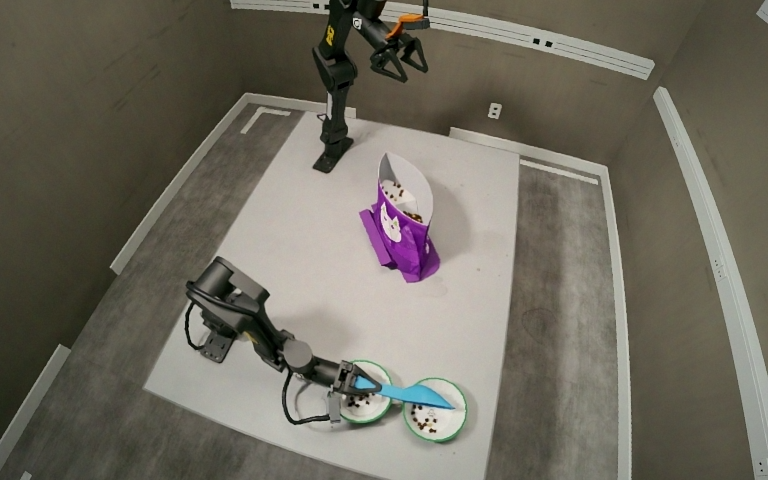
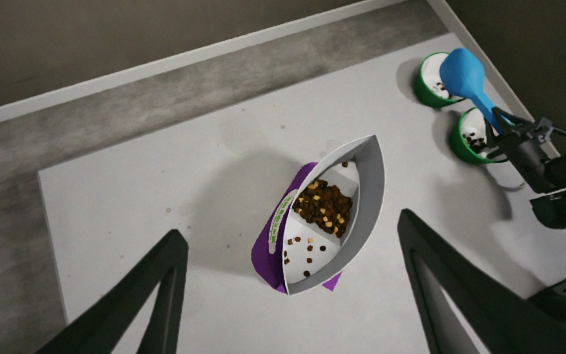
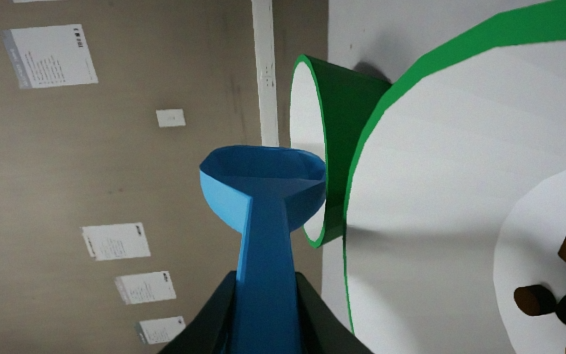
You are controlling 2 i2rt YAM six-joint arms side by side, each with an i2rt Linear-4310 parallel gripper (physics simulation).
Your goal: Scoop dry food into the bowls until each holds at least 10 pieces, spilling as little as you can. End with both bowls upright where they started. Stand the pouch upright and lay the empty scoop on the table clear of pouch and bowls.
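My right gripper (image 1: 373, 386) (image 2: 488, 110) (image 3: 265, 284) is shut on the handle of the blue scoop (image 1: 421, 395) (image 2: 462, 75) (image 3: 267, 240). The scoop is rolled onto its side above the right-hand bowl (image 1: 451, 424) (image 2: 426, 92) (image 3: 350, 110); no food shows in its visible inside. The left-hand bowl (image 1: 375, 412) (image 2: 461, 145) (image 3: 425, 200) is under the gripper. Both bowls stand upright with several brown pieces each; some are hidden. The open purple pouch (image 1: 408, 251) (image 2: 270, 250) stands upright with food inside. My left gripper (image 1: 415, 75) (image 2: 286, 227) is open and empty, high above the table.
The white table (image 1: 317, 237) (image 2: 125, 210) carries the pouch behind the bowls, at mid-table. The left arm's base (image 1: 334, 155) stands at the back left. The right arm's base (image 1: 218, 346) stands at the front left. The two bowls stand close together near the front edge.
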